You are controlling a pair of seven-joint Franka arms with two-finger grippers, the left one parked.
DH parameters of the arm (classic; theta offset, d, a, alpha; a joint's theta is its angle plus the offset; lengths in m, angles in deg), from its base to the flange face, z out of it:
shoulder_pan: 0 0.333 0 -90
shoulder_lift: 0 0 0 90
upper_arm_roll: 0 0.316 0.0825 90
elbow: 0 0 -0.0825 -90
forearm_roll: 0 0.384 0 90
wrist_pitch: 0 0 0.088 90
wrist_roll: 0 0.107 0 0
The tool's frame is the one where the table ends.
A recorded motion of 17 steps. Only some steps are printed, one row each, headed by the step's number.
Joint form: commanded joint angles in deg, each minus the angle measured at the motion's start. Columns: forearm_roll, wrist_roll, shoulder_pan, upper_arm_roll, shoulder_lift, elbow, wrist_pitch.
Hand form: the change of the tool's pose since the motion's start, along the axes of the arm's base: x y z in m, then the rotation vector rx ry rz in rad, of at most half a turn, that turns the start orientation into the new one. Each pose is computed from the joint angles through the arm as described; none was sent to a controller.
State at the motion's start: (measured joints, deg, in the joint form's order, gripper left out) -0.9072 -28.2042 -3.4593 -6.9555 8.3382 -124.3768 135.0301
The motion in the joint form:
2: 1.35 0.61 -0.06 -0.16 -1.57 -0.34 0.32
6: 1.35 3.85 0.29 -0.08 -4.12 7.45 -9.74
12: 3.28 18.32 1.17 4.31 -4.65 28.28 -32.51
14: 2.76 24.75 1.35 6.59 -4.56 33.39 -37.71
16: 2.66 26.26 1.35 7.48 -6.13 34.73 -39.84
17: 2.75 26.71 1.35 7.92 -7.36 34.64 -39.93
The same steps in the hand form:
2: -0.0016 -0.0016 0.0131 0.0157 -0.0307 -0.0302
6: 0.0148 0.0002 0.0830 0.0244 -0.0376 -0.0786
12: 0.0376 0.0540 0.2254 0.0792 -0.0155 -0.2429
14: 0.0362 0.0783 0.2592 0.0775 -0.0111 -0.3078
16: 0.0263 0.0874 0.2829 0.0795 -0.0242 -0.3169
17: 0.0201 0.0921 0.2943 0.0839 -0.0419 -0.3163

